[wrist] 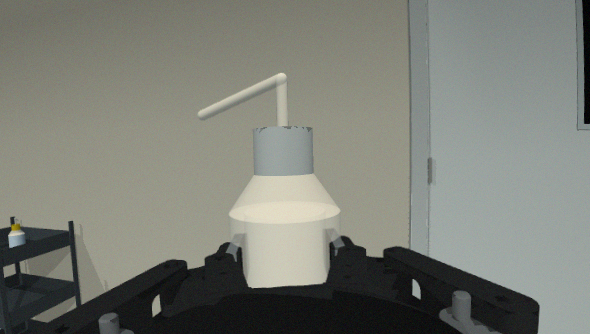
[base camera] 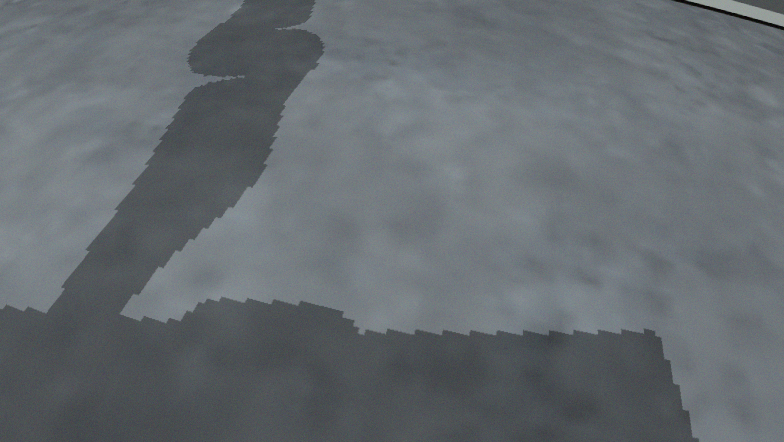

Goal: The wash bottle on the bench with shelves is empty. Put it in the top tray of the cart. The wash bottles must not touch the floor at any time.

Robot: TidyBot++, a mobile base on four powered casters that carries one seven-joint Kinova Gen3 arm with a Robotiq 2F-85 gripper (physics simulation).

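Frame: origin at the arm's base, x ahead, y left, z up, level; centimetres.
Seen in the pictures: gripper, fingertip midpoint: (wrist: 285,247).
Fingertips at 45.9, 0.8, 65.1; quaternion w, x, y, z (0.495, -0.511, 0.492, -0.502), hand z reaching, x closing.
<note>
A point is followed by its place in that frame, as x, y, z.
A wash bottle (wrist: 284,200) {42.7, 0.8, 68.5} with a whitish body, a grey cap and a bent spout pointing left stands upright in the wrist view. My gripper (wrist: 285,247) {45.9, 0.8, 65.1} is shut on its body, one finger on each side. The dark cart (wrist: 74,260) {169.6, 108.0, 18.2} shows at the far left of the wrist view, some distance away, with its top tray (wrist: 47,243) {158.2, 112.0, 30.5} and a lower tray (wrist: 45,295) {155.0, 113.0, 6.8}. The bottle and gripper do not show in the base view, and neither does the cart.
A small bottle with a yellow cap (wrist: 16,237) {150.0, 119.5, 35.7} stands on the cart's top tray at the left edge. A beige wall (wrist: 150,125) {162.6, 61.7, 83.7} is behind, with a pale door (wrist: 500,175) {126.2, -75.4, 60.9} on the right. Shadows fall across the grey floor (base camera: 466,192) {47.7, -10.4, -39.7}; a pale strip (base camera: 735,10) {121.8, -92.9, -38.0} runs at its top right.
</note>
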